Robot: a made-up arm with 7 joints.
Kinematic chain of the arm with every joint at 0, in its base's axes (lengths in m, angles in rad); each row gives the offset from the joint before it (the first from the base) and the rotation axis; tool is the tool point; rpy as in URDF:
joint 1: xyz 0 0 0.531 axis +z
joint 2: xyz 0 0 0 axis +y
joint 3: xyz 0 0 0.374 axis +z
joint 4: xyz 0.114 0 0 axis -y
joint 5: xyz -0.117 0 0.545 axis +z
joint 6: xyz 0 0 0 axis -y
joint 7: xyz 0.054 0 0 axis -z
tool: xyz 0 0 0 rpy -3.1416 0 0
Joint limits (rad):
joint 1: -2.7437..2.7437
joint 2: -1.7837..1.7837
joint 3: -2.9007..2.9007
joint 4: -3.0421..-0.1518
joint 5: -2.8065..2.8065
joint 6: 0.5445..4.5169
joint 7: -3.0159..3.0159
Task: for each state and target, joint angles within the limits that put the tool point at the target. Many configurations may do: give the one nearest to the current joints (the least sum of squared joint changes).
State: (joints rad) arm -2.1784 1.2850 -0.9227 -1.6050 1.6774 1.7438 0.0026
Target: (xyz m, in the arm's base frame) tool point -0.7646 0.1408 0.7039
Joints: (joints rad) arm -2.1351 0.9906 -1.5330 -1.8221 1.6853 1.8133 0.0026
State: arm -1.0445 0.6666 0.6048 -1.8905 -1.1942 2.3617 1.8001
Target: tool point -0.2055 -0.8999 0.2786
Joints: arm -1.8634 1.1961 0.0626 -1.0855 -1.1021 2.1639 1.8001
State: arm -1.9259 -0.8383 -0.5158 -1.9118 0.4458 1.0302 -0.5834
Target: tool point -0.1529 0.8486 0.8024
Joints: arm -2.1661 -1.5944 -1.1427 -1.3265 0.4369 1.1169 -0.5834
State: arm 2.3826 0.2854 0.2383 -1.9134 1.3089 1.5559 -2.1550
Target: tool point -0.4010 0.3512 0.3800
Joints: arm 2.2802 0.1852 0.1349 -2.5342 1.3072 1.5459 -2.1550
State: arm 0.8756 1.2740 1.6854 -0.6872 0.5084 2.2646 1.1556
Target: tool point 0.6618 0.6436 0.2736
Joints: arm 0.1785 1.6541 1.2546 -1.0724 0.5794 2.4529 1.1556
